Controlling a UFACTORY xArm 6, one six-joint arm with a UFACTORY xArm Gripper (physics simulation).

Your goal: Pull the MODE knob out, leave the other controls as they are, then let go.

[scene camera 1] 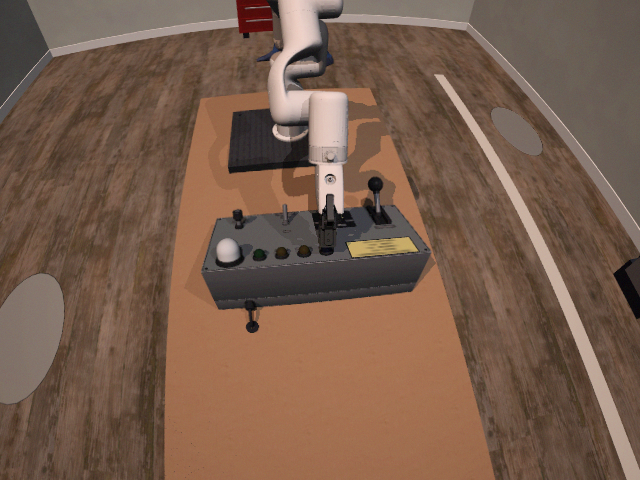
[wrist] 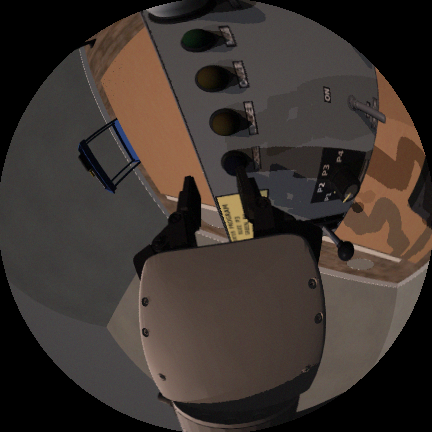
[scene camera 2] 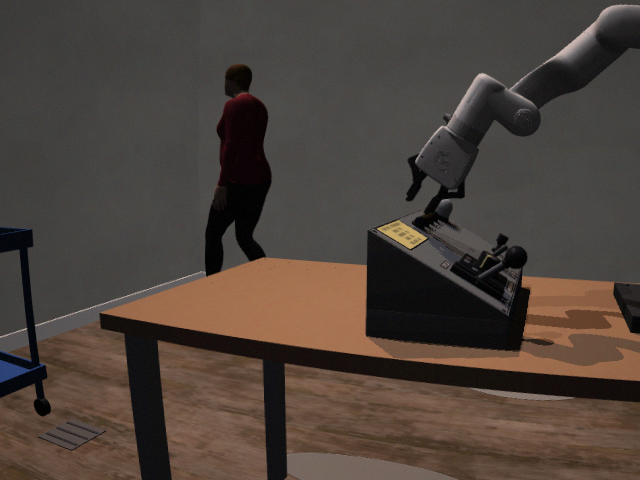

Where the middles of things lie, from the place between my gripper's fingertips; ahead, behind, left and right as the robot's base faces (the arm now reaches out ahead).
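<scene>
I find my gripper 110 mm above the sloped grey console [scene camera 1: 266, 261], while it is also 20 mm to the left of the console and 70 mm past it. There is a rotary selector [wrist: 342, 181] as well, 100 mm below my gripper, 40 mm to the left of it and 150 mm behind it. Going by their middles, the sloped grey console is the nearest to my gripper of the things named here.
</scene>
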